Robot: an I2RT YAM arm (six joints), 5 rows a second.
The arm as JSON. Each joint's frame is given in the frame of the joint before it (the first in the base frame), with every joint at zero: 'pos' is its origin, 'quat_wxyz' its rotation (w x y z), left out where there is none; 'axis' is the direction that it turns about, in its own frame. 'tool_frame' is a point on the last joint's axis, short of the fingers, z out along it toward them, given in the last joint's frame.
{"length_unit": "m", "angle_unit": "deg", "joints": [
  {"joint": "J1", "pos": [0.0, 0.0, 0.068], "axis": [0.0, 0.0, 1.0]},
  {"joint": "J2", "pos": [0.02, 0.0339, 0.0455], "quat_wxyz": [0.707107, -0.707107, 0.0, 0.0], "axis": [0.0, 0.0, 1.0]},
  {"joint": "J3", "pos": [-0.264, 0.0, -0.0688], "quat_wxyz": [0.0, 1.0, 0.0, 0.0], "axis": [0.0, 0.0, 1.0]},
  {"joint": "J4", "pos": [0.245, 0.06, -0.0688], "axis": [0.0, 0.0, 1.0]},
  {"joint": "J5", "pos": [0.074, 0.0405, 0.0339], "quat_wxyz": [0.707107, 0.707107, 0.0, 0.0], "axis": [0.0, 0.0, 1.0]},
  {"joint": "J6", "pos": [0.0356, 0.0, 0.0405], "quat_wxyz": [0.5, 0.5, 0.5, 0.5], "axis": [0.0, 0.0, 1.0]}
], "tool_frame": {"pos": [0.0, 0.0, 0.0], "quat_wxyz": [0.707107, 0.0, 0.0, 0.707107]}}
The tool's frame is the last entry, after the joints.
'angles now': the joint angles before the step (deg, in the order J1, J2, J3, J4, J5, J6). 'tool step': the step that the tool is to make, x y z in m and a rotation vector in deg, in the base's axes. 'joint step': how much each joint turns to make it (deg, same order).
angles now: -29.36, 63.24, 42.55, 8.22, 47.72, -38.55
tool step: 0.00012, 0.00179, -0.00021, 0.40, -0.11, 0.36
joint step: 0.37, -0.22, 0.04, -0.80, -0.08, 0.59
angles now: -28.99, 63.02, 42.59, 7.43, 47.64, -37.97
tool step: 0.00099, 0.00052, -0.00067, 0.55, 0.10, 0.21
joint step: 0.21, 0.19, 0.26, -0.88, -0.10, 0.62
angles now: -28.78, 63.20, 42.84, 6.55, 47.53, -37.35
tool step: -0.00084, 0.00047, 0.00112, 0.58, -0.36, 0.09
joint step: -0.03, -0.27, 0.37, -1.29, -0.28, 0.93
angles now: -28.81, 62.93, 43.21, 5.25, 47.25, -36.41
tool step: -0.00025, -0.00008, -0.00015, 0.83, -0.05, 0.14
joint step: -0.09, 0.00, 0.38, -1.46, -0.41, 0.98
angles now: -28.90, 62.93, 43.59, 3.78, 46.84, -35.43
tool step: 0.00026, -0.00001, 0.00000, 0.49, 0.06, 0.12
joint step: 0.01, 0.09, 0.30, -0.88, -0.22, 0.52
